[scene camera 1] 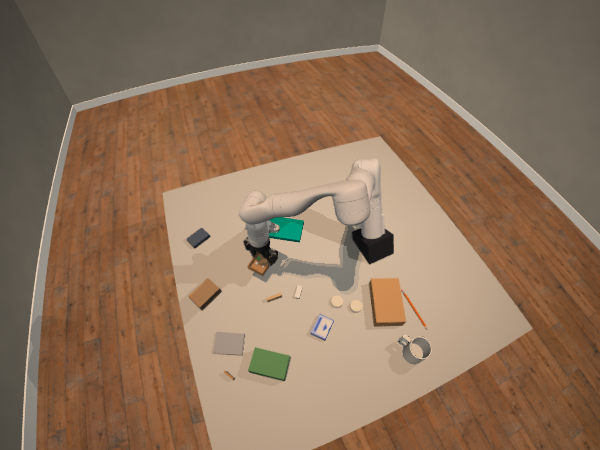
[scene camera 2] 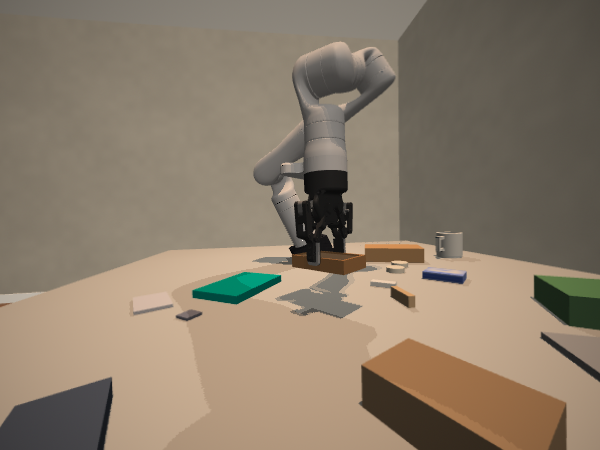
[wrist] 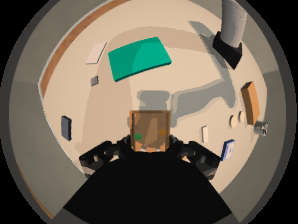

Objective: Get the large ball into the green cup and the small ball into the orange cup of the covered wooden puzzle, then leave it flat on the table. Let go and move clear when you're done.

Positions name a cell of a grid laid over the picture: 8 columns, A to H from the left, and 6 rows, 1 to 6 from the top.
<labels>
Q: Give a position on a teal board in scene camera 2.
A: D4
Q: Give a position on a wooden puzzle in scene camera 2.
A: E4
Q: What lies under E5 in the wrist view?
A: The gripper.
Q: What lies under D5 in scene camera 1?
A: A green box.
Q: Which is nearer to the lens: the teal board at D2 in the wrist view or the wooden puzzle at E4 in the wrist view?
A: The wooden puzzle.
</labels>
